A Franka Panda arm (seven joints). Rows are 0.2 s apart.
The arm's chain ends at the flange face. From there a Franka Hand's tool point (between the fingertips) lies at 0.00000 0.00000 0.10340 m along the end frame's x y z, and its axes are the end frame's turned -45 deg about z.
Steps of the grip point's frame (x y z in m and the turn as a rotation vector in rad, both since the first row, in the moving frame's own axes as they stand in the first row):
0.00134 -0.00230 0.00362 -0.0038 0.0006 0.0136
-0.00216 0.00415 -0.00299 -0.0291 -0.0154 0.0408
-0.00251 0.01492 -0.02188 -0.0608 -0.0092 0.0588
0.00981 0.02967 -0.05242 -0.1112 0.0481 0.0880
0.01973 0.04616 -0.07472 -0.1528 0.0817 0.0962
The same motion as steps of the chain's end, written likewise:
-0.00100 -0.00281 0.00362 -0.0023 0.0031 0.0136
0.00047 0.00119 -0.00293 -0.0315 0.0097 0.0408
0.00516 0.00710 -0.02168 -0.0495 0.0365 0.0588
0.01652 0.00894 -0.05166 -0.0446 0.1126 0.0880
0.02981 0.01270 -0.07317 -0.0503 0.1658 0.0962

